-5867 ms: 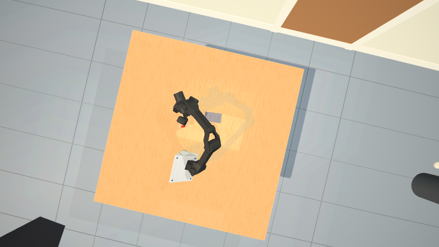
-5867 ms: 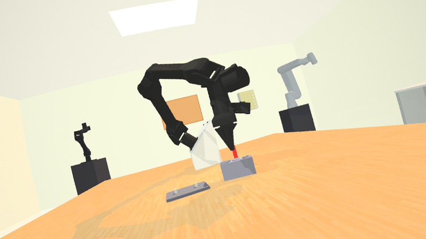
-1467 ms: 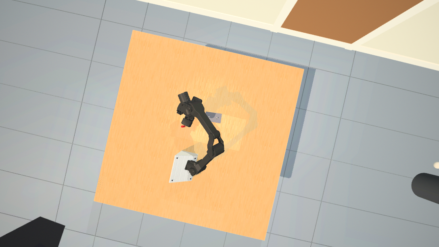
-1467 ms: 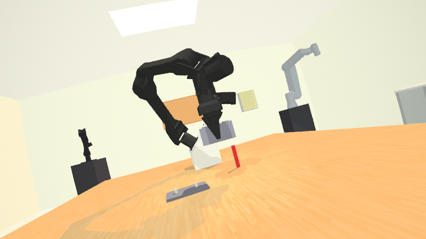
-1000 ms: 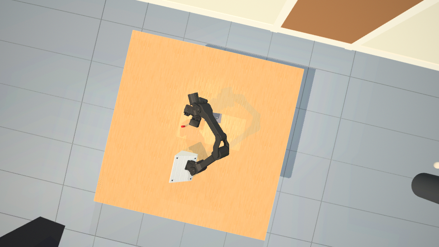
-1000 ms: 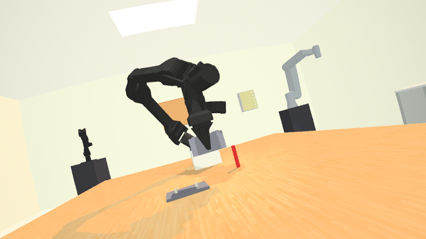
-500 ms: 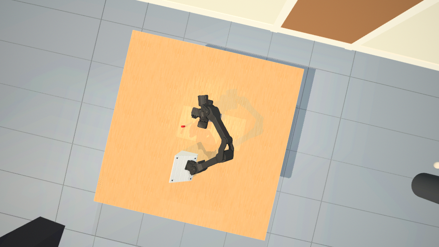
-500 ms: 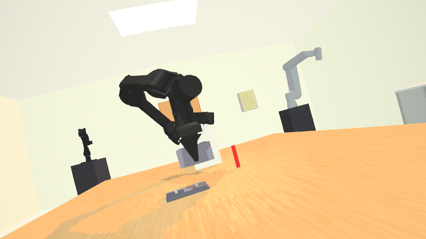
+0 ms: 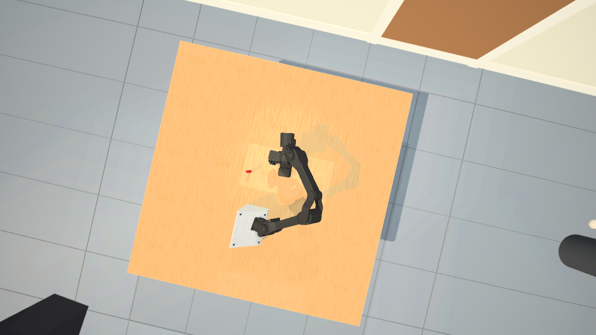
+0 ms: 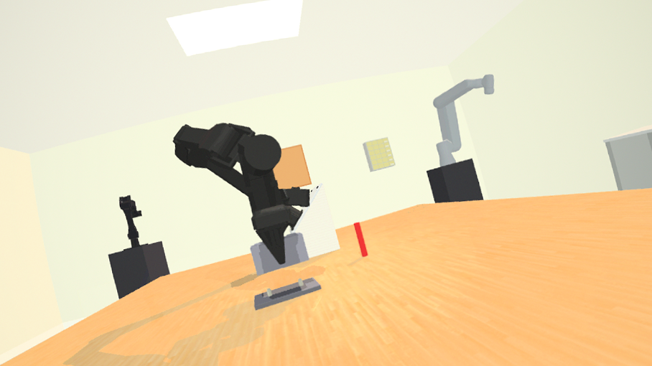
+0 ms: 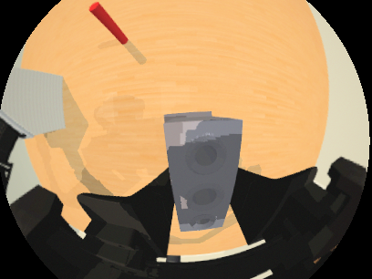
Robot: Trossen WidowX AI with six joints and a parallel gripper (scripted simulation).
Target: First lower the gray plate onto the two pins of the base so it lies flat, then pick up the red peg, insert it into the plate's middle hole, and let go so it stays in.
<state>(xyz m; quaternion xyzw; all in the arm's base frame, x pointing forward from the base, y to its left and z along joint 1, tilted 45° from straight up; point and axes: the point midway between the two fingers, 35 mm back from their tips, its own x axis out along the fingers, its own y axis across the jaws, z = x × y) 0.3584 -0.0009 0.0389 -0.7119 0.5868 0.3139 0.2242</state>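
Now: the base 50 mm below my gripper tip and 10 mm to the right of it. Also, from my gripper tip: red peg (170 mm to the left, 130 mm behind, 20 mm below); gray plate (30 mm above).
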